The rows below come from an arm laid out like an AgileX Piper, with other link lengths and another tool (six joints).
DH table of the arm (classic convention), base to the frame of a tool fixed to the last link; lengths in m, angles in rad. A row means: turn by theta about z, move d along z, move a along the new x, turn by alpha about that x. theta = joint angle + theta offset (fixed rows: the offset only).
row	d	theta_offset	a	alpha
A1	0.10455	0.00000	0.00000	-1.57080
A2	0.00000	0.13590	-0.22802	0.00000
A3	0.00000	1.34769	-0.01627	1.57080
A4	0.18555	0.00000	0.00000	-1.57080
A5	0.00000	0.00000	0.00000	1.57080
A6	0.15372	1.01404	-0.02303	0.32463
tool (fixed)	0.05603	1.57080	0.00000	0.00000
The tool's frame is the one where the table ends.
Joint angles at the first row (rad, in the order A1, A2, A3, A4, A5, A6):
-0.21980, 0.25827, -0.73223, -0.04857, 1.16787, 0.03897
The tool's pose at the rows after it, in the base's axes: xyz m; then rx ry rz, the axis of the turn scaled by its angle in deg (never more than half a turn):
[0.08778 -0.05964 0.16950 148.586 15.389 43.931]
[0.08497 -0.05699 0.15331 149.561 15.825 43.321]
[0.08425 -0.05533 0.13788 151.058 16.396 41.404]
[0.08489 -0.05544 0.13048 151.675 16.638 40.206]
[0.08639 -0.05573 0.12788 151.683 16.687 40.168]
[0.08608 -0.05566 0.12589 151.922 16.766 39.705]
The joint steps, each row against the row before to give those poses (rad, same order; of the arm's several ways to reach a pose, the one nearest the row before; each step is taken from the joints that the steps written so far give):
-0.00009, -0.07299, 0.07228, -0.00482, -0.00001, -0.00008
0.00016, -0.05100, 0.06602, 0.01029, 0.00002, -0.00016
-0.00008, -0.01928, 0.05641, 0.00765, -0.00464, -0.00006
0.00004, -0.00073, 0.02937, -0.00001, -0.01119, 0.00004
-0.00002, -0.00001, 0.01598, 0.00000, -0.01543, -0.00003
-0.00004, 0.00000, 0.00583, 0.00004, 0.00089, -0.00004

